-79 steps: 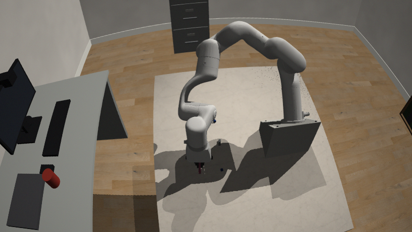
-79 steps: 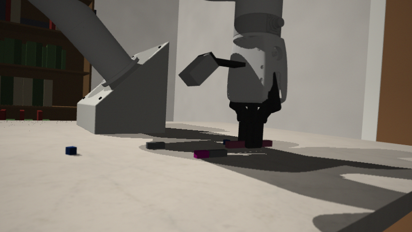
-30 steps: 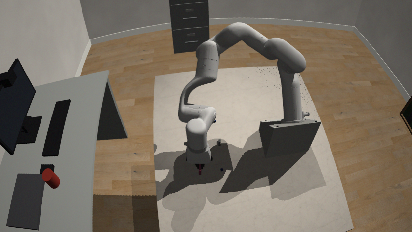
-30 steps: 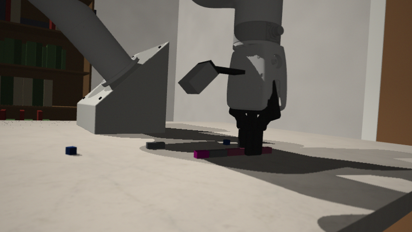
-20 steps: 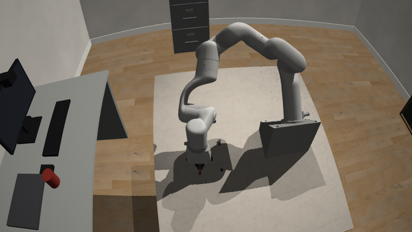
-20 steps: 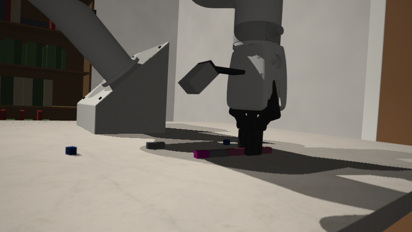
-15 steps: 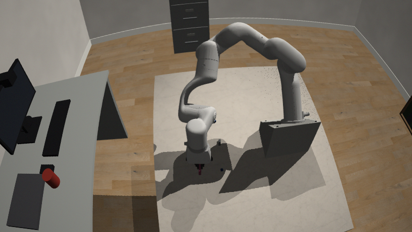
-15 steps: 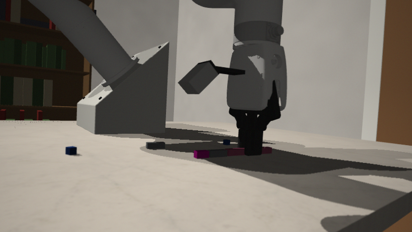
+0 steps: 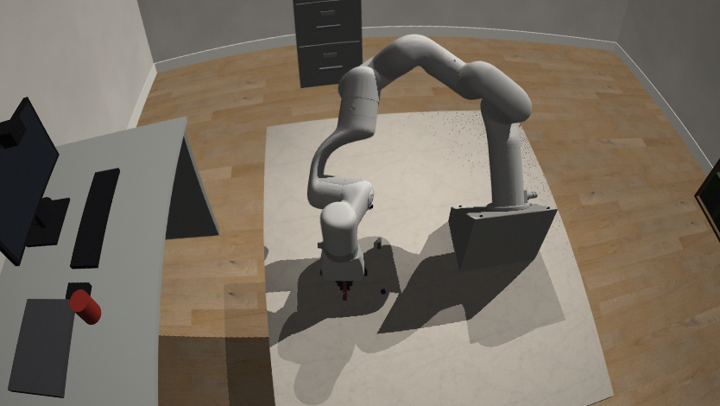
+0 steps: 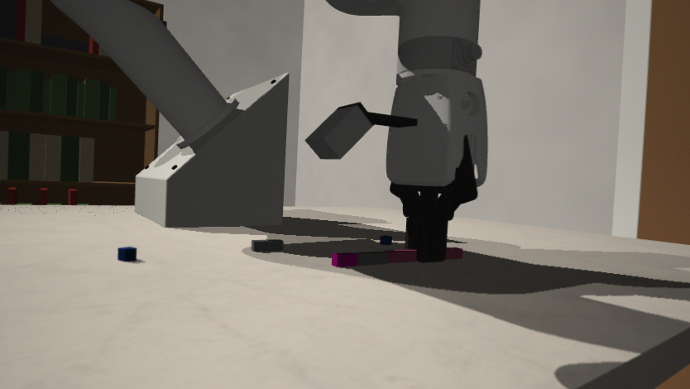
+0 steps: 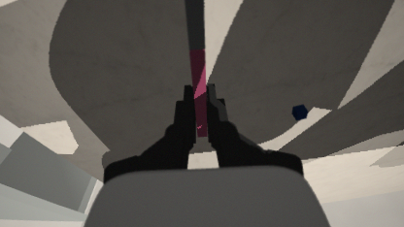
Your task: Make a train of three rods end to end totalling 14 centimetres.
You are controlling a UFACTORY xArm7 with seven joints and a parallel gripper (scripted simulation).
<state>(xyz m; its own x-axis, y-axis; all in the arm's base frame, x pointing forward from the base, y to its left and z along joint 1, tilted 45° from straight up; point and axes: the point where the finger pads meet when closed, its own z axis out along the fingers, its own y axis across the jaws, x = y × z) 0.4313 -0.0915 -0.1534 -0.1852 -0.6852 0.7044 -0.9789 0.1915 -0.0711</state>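
Now: hand 2 cm above the pink rod. From my hand the other things lie so: magenta rod: 2 cm behind, 9 cm to the right, 2 cm below; grey rod: 11 cm behind, 11 cm to the right, 2 cm below.
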